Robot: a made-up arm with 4 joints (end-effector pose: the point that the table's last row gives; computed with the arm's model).
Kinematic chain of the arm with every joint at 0, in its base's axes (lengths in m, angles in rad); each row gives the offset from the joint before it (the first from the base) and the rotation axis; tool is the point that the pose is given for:
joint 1: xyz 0 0 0.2 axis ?
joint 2: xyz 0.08 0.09 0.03 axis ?
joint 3: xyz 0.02 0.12 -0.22 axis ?
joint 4: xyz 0.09 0.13 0 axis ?
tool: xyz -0.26 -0.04 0
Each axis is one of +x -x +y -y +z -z.
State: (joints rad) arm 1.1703 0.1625 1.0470 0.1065
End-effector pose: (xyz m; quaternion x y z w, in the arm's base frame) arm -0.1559 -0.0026 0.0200 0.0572 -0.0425 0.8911 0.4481
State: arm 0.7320 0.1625 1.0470 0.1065
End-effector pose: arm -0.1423 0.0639 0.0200 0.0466 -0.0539 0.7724 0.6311
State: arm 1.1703 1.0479 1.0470 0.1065
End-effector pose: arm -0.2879 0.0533 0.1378 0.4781 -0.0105 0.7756 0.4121
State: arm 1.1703 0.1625 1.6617 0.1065
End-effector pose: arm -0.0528 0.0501 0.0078 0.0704 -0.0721 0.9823 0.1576
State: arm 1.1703 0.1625 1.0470 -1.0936
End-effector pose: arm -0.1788 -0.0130 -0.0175 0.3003 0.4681 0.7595 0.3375
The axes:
joint 1: +z
joint 2: +x
joint 3: +z
joint 4: -x

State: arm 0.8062 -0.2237 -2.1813 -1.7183
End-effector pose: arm 0.0627 0.3677 -0.0633 0.5760 -0.5503 -0.3276 0.5081
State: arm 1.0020 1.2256 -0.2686 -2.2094
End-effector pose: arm -0.3775 0.2139 0.4396 -0.8902 -0.4154 0.1731 0.0704
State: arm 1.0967 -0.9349 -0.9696 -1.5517
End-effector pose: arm -0.0197 0.1342 -0.1926 0.4592 -0.2366 0.3115 0.7976
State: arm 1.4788 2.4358 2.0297 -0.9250
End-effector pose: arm -0.3051 0.1088 0.3703 -0.7800 0.0768 -0.4180 0.4593
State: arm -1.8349 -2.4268 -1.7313 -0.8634
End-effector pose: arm -0.3293 -0.1491 0.2414 -0.8806 -0.0990 -0.3309 0.3245
